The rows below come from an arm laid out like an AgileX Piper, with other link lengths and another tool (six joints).
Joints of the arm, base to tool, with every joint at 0 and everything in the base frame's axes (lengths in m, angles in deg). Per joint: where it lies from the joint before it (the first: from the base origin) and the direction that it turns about. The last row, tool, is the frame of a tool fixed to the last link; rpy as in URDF.
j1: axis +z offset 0 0 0.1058
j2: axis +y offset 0 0 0
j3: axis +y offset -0.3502 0 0.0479
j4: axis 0.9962 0 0.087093 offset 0.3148 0 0.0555
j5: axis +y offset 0 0 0
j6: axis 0.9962 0 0.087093 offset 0.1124 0 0.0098
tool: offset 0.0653 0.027 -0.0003 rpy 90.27 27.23 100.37
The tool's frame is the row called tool.
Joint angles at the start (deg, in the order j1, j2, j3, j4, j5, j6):
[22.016, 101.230, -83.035, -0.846, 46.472, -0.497]
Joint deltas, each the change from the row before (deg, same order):
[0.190, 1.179, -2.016, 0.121, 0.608, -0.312]
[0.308, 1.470, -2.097, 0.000, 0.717, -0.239]
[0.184, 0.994, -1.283, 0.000, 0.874, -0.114]
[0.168, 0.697, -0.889, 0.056, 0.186, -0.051]
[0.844, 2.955, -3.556, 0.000, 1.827, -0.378]
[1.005, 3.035, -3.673, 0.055, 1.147, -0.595]
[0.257, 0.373, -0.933, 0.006, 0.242, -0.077]
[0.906, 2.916, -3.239, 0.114, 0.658, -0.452]
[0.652, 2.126, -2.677, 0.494, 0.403, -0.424]
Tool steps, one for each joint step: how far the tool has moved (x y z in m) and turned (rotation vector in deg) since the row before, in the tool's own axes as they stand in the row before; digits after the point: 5 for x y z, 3 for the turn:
[-0.00235, 0.00808, 0.00138, -0.204, 0.050, -0.434]
[-0.00173, 0.00776, 0.00395, 0.105, 0.174, -0.487]
[-0.00049, 0.00324, 0.00343, 0.517, 0.352, -0.171]
[-0.00048, 0.00362, 0.00245, -0.033, 0.106, -0.168]
[0.00091, 0.01105, 0.01212, 1.082, 0.935, -0.911]
[0.00153, 0.01366, 0.01279, 0.472, 0.692, -1.372]
[0.00052, 0.00455, -0.00063, -0.274, -0.048, -0.357]
[0.00143, 0.01206, 0.01418, 0.265, 0.611, -1.148]
[0.00129, 0.01088, 0.00902, -0.330, 0.534, -0.780]

